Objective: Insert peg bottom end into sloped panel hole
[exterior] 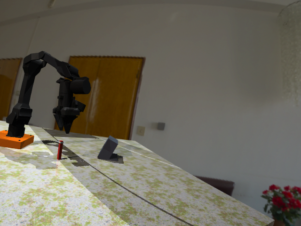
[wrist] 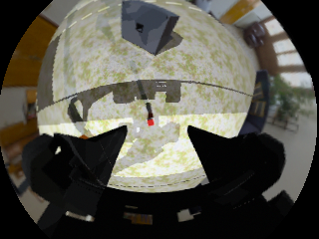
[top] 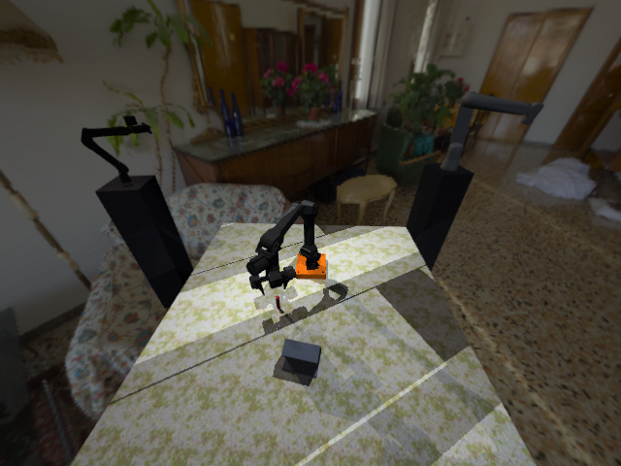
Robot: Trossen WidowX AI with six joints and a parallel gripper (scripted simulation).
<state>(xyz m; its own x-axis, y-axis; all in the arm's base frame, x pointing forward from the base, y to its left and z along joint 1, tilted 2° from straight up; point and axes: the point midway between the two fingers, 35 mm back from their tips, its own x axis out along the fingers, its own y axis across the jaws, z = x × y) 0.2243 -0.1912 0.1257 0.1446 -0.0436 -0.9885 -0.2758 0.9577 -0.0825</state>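
My gripper tip is 6 cm above the red peg, 1 cm to the right of it and 1 cm past it. From my gripper tip the other things lie so: dark grey sloped panel: 23 cm ahead, 10 cm to the left, 7 cm below.
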